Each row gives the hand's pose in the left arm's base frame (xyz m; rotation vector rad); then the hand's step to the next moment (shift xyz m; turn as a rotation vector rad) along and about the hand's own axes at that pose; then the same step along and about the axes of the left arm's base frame.
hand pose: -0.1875 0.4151 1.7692 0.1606 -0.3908 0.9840
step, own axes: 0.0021 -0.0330 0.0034 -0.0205 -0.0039 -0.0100
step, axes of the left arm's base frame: 0.0277 -0.0175 0.0054 -0.0043 -0.0150 -0.0171
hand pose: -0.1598 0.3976 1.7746 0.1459 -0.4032 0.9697
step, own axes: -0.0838 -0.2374 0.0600 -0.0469 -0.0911 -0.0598
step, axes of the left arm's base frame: 0.1380 -0.2161 0.0355 0.0678 -0.0696 -0.0681
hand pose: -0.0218 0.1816 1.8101 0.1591 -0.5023 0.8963
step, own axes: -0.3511 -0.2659 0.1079 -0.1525 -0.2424 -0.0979
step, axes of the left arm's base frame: -0.0125 -0.4499 -0.0553 0.1444 -0.2254 -0.1411
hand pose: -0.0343 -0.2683 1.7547 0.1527 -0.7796 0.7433
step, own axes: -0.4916 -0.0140 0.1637 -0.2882 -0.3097 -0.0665
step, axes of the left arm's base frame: -0.3197 -0.3446 -0.2184 0.1060 -0.3621 -0.2025
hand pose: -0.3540 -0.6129 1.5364 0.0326 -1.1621 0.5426
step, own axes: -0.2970 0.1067 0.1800 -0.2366 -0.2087 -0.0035
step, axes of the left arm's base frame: -0.2844 -0.0763 -0.2128 0.0238 -0.2729 -0.1566
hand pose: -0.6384 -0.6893 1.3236 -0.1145 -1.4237 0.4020
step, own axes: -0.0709 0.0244 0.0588 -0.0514 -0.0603 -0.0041
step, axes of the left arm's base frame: -0.0688 -0.0107 -0.0650 0.0114 -0.0726 -0.0298
